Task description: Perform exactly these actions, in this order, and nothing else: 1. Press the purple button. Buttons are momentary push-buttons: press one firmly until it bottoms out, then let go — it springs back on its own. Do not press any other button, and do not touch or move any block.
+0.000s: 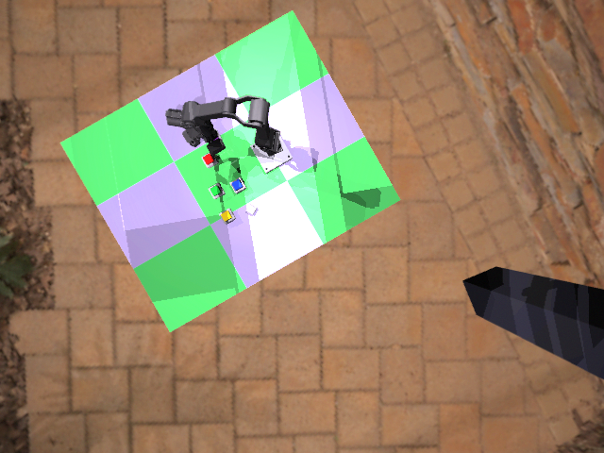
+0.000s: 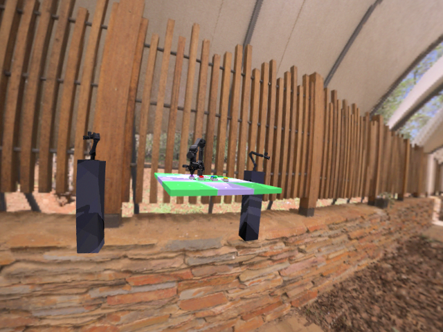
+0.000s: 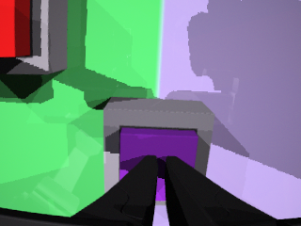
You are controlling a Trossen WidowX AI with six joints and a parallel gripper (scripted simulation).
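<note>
Right now the purple button is 1 cm below my gripper tip. The rest, counted from my gripper tip: red button: 8 cm to the left, 5 cm ahead; then green button: 21 cm to the left, 7 cm ahead; then blue button: 22 cm to the left, 2 cm behind.
</note>
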